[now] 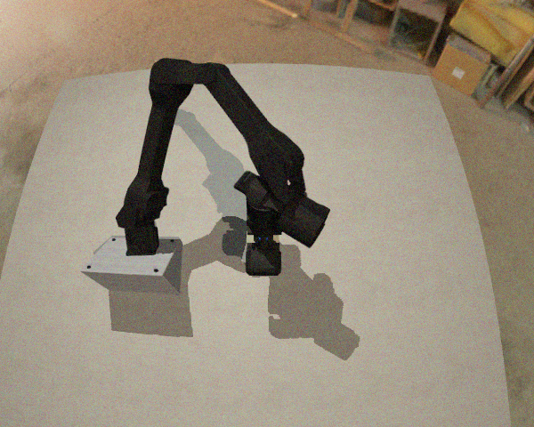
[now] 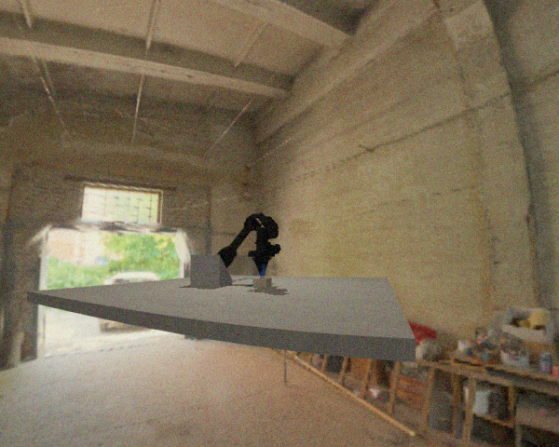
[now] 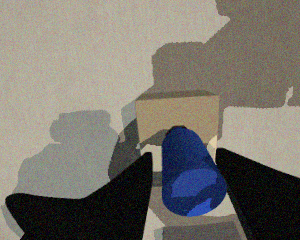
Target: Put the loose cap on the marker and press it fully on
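My gripper tip is 1 cm below the blue cap. From my gripper tip the other things lie so: holder block (5 cm below).
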